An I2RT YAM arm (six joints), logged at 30 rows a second.
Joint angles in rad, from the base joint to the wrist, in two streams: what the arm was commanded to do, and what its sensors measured. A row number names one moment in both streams.
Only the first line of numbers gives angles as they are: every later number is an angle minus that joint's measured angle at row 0.
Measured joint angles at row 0:
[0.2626 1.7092 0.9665 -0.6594 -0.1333 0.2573]
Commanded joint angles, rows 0 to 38:
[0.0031 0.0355 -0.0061 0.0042 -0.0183 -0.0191]
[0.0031 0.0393 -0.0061 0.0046 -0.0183 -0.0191]
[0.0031 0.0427 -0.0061 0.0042 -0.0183 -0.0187]
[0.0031 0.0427 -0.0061 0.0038 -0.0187 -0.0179]
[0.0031 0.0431 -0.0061 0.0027 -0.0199 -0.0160]
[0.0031 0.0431 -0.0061 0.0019 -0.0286 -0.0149]
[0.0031 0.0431 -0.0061 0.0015 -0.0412 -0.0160]
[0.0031 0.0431 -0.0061 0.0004 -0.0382 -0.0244]
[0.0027 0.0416 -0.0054 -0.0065 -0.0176 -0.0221]
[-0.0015 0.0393 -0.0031 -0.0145 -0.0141 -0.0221]
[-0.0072 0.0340 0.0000 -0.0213 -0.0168 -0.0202]
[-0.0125 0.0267 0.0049 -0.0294 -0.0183 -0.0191]
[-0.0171 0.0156 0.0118 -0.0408 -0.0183 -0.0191]
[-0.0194 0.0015 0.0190 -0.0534 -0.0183 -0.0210]
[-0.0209 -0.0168 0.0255 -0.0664 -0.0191 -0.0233]
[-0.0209 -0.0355 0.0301 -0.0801 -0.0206 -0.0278]
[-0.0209 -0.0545 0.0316 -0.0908 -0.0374 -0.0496]
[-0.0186 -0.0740 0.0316 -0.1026 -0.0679 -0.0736]
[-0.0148 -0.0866 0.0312 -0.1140 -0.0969 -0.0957]
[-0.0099 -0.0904 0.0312 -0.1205 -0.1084 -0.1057]
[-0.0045 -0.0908 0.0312 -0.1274 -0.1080 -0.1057]
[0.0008 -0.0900 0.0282 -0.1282 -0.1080 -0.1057]
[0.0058 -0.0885 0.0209 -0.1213 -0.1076 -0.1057]
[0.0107 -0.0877 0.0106 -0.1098 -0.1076 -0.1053]
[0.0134 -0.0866 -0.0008 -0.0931 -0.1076 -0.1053]
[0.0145 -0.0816 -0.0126 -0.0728 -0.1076 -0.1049]
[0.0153 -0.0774 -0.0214 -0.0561 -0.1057 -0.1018]
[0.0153 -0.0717 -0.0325 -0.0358 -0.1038 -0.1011]
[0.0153 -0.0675 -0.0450 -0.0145 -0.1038 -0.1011]
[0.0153 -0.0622 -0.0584 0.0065 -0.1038 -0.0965]
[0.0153 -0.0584 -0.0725 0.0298 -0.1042 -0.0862]
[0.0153 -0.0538 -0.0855 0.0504 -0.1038 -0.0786]
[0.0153 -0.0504 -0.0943 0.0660 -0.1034 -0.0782]
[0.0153 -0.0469 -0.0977 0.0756 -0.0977 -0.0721]
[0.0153 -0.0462 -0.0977 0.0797 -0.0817 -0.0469]
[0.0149 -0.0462 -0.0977 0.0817 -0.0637 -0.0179]
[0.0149 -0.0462 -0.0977 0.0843 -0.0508 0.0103]
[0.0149 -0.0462 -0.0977 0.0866 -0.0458 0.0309]
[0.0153 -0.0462 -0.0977 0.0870 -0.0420 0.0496]
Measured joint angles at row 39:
[0.0134 -0.0538 -0.0908 0.0763 -0.0881 -0.0305]
